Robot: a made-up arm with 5 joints. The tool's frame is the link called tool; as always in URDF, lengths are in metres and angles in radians. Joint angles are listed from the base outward. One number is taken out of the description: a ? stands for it. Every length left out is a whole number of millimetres.
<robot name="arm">
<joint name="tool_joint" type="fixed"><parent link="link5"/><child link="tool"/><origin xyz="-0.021 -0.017 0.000" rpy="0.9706 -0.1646 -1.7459"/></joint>
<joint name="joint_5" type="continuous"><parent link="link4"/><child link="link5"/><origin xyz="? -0.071 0.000"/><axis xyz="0 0 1"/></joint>
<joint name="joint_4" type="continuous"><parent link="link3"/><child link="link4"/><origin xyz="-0.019 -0.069 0.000" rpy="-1.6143 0.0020 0.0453"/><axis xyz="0 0 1"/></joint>
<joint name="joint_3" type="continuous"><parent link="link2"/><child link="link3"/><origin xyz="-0.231 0.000 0.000" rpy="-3.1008 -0.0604 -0.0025"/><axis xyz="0 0 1"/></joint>
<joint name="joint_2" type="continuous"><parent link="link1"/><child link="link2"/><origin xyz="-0.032 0.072 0.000" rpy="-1.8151 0.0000 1.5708"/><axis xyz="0 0 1"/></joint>
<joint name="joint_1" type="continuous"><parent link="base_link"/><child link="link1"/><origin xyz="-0.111 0.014 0.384" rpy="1.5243 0.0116 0.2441"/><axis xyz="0 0 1"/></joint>
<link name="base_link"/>
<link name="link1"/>
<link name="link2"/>
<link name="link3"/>
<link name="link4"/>
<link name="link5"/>
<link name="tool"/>
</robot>
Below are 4 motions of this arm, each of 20 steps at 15 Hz.
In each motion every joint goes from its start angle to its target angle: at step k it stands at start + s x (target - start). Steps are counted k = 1, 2, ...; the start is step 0. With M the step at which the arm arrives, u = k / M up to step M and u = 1 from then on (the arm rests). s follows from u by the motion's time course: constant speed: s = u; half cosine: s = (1 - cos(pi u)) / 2; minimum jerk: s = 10 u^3 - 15 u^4 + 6 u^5.
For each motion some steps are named. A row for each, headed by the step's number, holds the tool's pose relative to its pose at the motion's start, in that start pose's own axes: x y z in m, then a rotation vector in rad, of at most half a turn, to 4 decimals.
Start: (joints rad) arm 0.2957 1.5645 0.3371 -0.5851 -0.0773
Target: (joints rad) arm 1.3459 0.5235 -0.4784 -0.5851 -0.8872
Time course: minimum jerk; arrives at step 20
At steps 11, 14, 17, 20:
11: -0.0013 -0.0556 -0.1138 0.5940 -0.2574 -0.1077
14: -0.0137 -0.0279 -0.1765 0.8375 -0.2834 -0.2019
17: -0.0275 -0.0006 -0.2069 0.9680 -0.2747 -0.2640
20: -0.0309 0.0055 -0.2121 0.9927 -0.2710 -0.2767

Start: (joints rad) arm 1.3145 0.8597 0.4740 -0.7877 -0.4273
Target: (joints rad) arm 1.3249 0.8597 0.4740 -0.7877 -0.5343
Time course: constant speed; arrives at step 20
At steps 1, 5, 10, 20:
1: -0.0001 0.0000 0.0000 -0.0006 -0.0039 -0.0028
5: -0.0005 -0.0001 0.0002 -0.0031 -0.0197 -0.0140
10: -0.0010 -0.0001 0.0004 -0.0061 -0.0394 -0.0280
20: -0.0021 -0.0003 0.0007 -0.0123 -0.0788 -0.0561

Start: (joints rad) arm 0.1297 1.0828 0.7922 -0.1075 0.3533
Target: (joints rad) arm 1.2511 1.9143 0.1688 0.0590 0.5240
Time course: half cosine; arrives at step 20
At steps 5, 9, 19, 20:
5: 0.0003 0.0164 -0.0060 -0.1469 0.1676 0.1585
9: -0.0108 0.0457 -0.0129 -0.4398 0.4180 0.4850
19: -0.0690 0.0838 0.0035 -1.1197 0.5658 1.1790
20: -0.0698 0.0839 0.0040 -1.1273 0.5640 1.1858

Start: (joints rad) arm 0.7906 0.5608 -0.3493 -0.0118 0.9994
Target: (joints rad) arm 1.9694 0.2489 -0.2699 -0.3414 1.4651
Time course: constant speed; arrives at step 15
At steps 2, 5, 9, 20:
2: 0.0246 -0.0085 0.0041 -0.0099 0.0199 0.1861
5: 0.0642 -0.0125 0.0093 -0.0209 0.0627 0.4648
9: 0.1174 -0.0011 0.0128 -0.0297 0.1445 0.8339
20: 0.1848 0.0487 0.0064 -0.0347 0.3230 1.3759

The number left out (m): 0.091
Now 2 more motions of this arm.
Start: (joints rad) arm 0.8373 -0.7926 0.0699 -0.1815 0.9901
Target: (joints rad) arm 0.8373 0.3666 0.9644 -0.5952 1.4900
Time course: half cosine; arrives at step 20
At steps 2, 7, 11, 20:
2: 0.0013 0.0044 0.0040 -0.0040 0.0043 -0.0032
7: 0.0195 0.0508 0.0374 -0.0459 0.0459 -0.0362
11: 0.0530 0.1088 0.0580 -0.0999 0.0930 -0.0761
20: 0.1111 0.1773 0.0485 -0.1796 0.1528 -0.1274

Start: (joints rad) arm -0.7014 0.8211 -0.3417 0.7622 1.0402
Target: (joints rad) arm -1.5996 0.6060 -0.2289 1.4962 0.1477
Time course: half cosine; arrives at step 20
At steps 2, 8, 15, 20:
2: 0.0011 0.0029 -0.0028 0.0164 -0.0163 -0.0052
8: 0.0191 0.0453 -0.0305 0.2234 -0.2355 -0.0877
15: 0.0578 0.1193 -0.0406 0.5202 -0.5958 -0.2737
20: 0.0706 0.1395 -0.0363 0.5982 -0.7007 -0.3403

